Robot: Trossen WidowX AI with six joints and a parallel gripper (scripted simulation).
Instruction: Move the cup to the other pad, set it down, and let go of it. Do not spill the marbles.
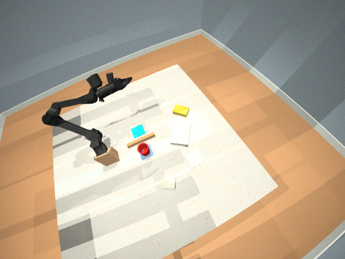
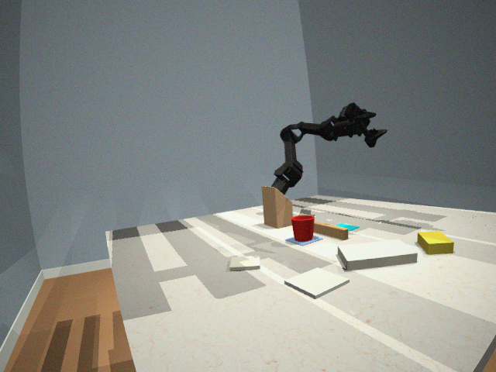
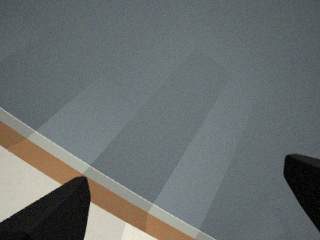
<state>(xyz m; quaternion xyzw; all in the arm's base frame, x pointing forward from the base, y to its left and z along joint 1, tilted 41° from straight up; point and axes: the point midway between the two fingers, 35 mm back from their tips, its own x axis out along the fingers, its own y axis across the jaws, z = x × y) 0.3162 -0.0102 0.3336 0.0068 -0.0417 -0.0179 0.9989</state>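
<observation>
The red cup lies 13 cm behind my gripper tip, 29 cm to the right of it and 33 cm below it. Round my gripper tip: yellow block: 24 cm ahead, 11 cm to the right, 35 cm below; wooden bar: 13 cm behind, 19 cm to the right, 36 cm below; cyan pad: 12 cm behind, 10 cm to the right, 38 cm below.
</observation>
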